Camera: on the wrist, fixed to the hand. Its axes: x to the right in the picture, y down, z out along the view.
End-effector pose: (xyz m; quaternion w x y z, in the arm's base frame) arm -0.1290 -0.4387 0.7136 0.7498 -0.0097 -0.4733 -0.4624
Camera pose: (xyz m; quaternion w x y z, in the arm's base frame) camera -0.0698 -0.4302 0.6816 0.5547 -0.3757 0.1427 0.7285
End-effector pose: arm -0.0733 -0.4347 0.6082 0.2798 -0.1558 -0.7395 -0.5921
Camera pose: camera -0.0251 -0.4776 0.6292 0.7256 -0.6161 0.1931 0.2382
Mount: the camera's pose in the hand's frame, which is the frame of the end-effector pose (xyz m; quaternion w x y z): -0.0214 0.0329 -0.0553 0.0152 0.0025 0.1887 0.9819
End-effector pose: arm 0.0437 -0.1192 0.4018 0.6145 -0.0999 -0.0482 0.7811
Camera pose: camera 0.0292 -0.1505 0.3434 0.7483 0.1947 -0.2153 -0.5965
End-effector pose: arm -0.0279 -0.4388 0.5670 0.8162 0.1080 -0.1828 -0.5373
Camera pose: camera 0.0150 -0.4072 0.5250 0.5742 -0.0744 0.0439 0.8141
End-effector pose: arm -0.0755 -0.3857 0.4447 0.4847 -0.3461 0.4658 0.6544
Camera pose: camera -0.1007 -0.4478 0.4550 0.7223 -0.3299 -0.4400 -0.4194
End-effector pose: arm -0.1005 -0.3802 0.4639 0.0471 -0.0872 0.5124 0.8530
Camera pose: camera -0.0795 -0.4443 0.4712 0.9333 -0.3410 -0.1044 -0.0415
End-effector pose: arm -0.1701 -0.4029 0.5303 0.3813 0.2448 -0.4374 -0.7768
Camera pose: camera -0.1056 -0.4236 0.5323 0.8504 -0.2782 -0.1770 0.4099
